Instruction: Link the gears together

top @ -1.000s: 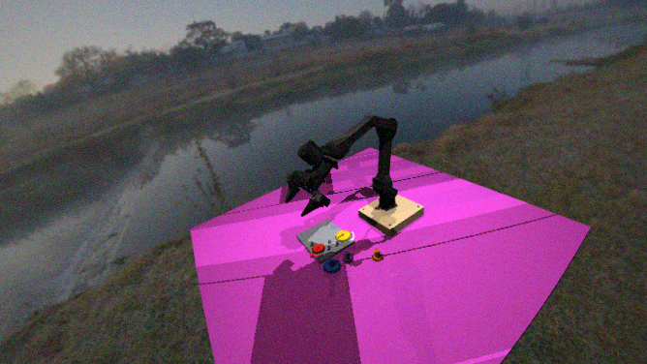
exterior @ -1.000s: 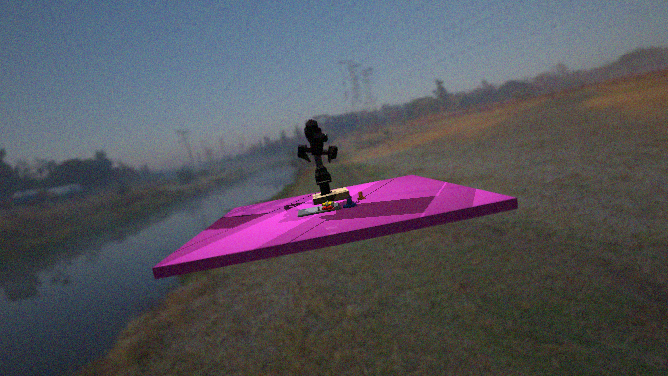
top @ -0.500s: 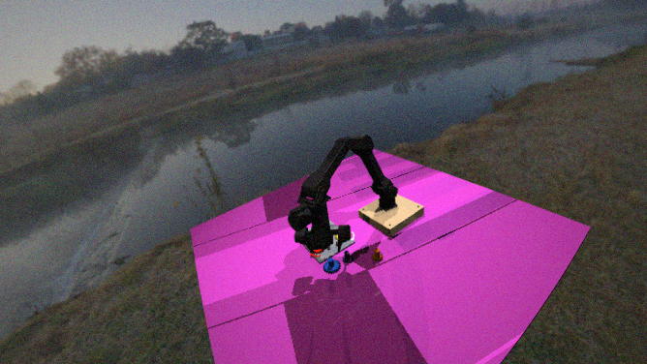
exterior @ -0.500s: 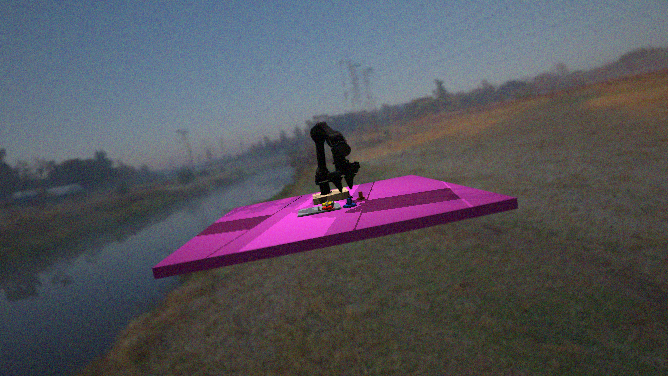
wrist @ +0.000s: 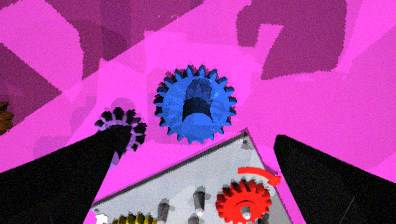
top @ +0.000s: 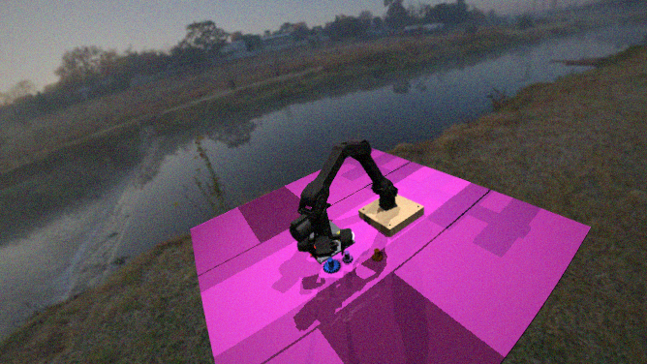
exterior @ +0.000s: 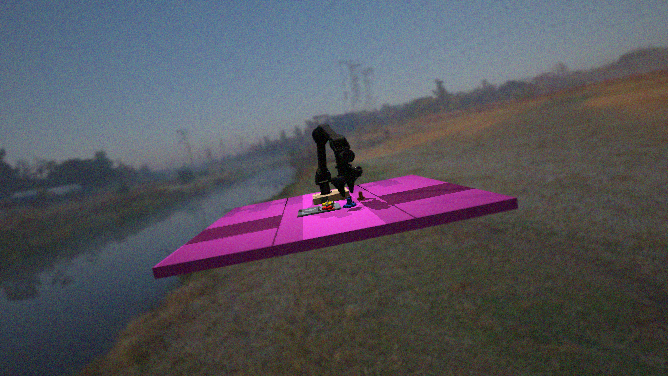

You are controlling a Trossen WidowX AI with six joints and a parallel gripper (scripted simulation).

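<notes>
The blue gear lies 40 mm below my gripper tip. The rest, counted from my gripper tip: red arrow (40 mm ahead, 80 mm to the right, 50 mm below); then red gear (10 mm ahead, 110 mm to the right, 40 mm below); then purple gear (70 mm behind, 40 mm below).
</notes>
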